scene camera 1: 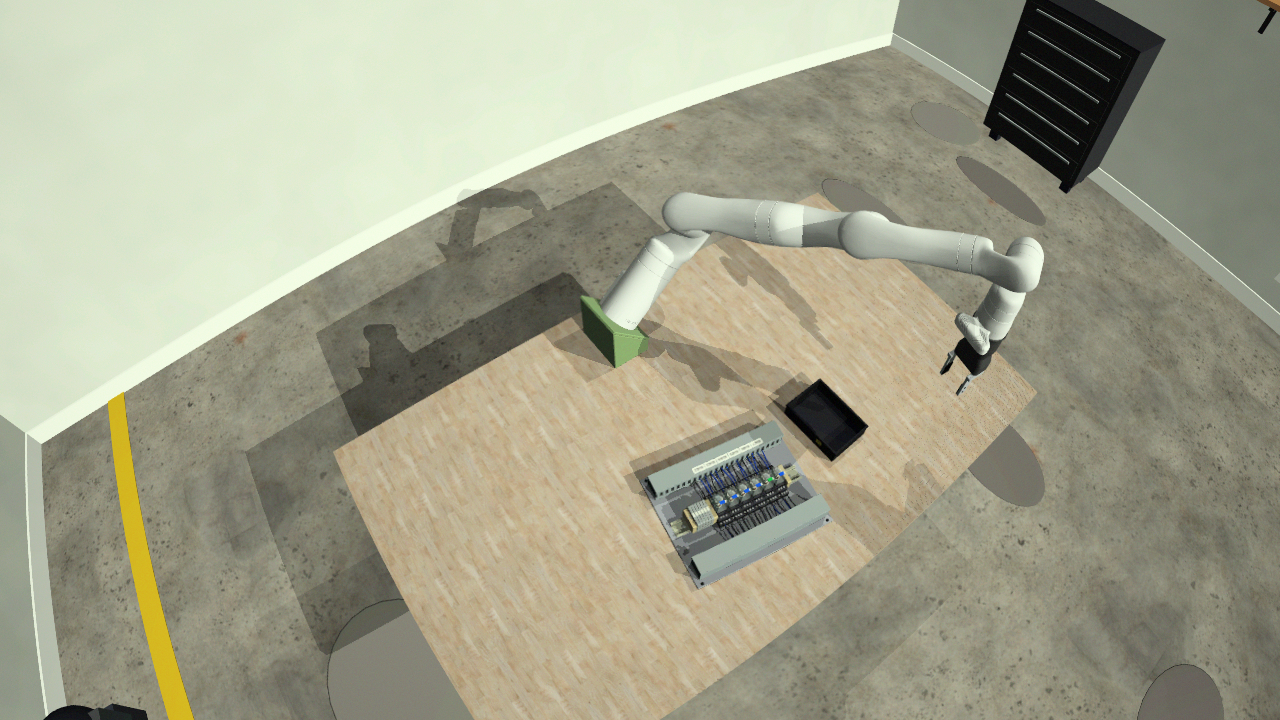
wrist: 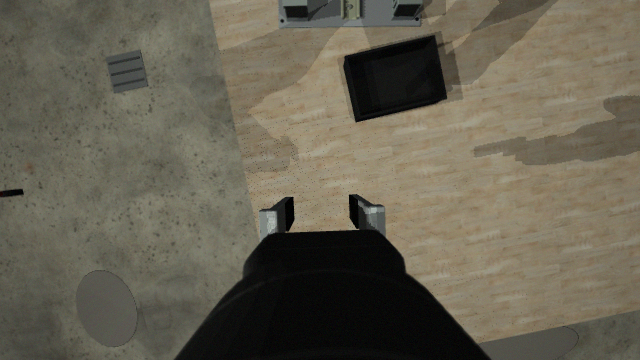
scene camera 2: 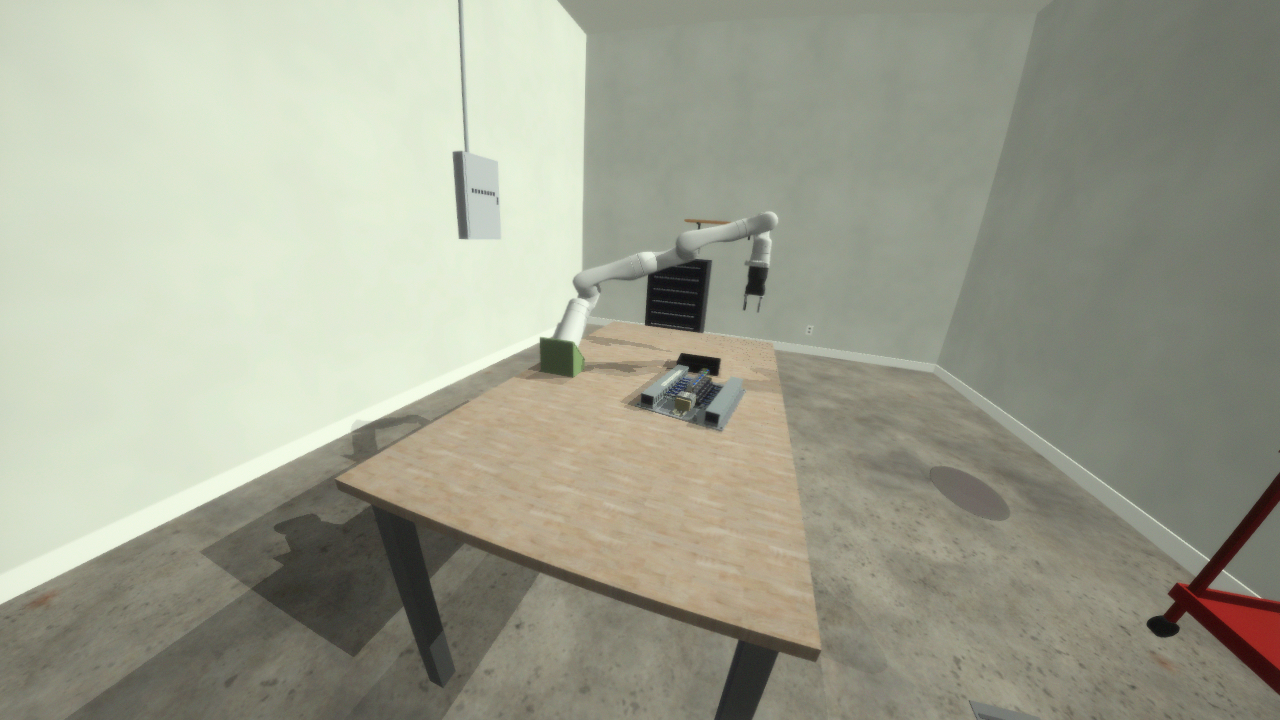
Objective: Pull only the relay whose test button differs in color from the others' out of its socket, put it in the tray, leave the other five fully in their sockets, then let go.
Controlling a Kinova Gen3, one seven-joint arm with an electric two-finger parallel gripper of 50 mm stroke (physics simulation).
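Places are measured from the arm's base along level axes (x ahead, y left, z up), in centimetres.
Where they show: gripper, fingertip midpoint: (scene camera 1: 951, 382) (wrist: 321, 207) (scene camera 2: 751, 310); arm's base at its link origin: (scene camera 1: 618, 317) (scene camera 2: 564, 349).
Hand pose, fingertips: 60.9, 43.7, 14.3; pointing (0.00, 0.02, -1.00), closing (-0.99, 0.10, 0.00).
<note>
Things, the pixels of their centre, and the offset from my fingertips, as dx, dy, dz.
- relay with a green button, body centre: (scene camera 1: 766, 480) -11.0, -39.2, -17.4
- relay at the middle of its body: (scene camera 1: 743, 491) -11.7, -44.6, -17.4
- black tray at the middle of its body: (wrist: 392, 81) (scene camera 1: 826, 419) (scene camera 2: 698, 364) -16.0, -17.5, -20.4
A row of relays sits in sockets on the grey panel (scene camera 1: 760, 539) (scene camera 2: 726, 400) (wrist: 350, 23). The relay with a green button (scene camera 1: 769, 480) is second from the tray-side end of the row; the others, such as this relay (scene camera 1: 746, 490), show blue buttons. Individual relays are too small to tell apart in scene camera 2, and the wrist view shows the panel's end without them. The black tray (scene camera 1: 807, 435) (scene camera 2: 699, 365) (wrist: 400, 109) looks empty beside the panel. My gripper (scene camera 1: 953, 380) (scene camera 2: 751, 309) (wrist: 321, 207) is open and empty, pointing down high above the table's far end, beyond the tray.
The arm stands on a green base (scene camera 1: 614, 333) (scene camera 2: 560, 356) at the table's edge. Grey wire ducts (scene camera 1: 716, 461) run along both sides of the relay row. A black drawer cabinet (scene camera 1: 1060, 89) (scene camera 2: 677, 295) stands beyond the table.
</note>
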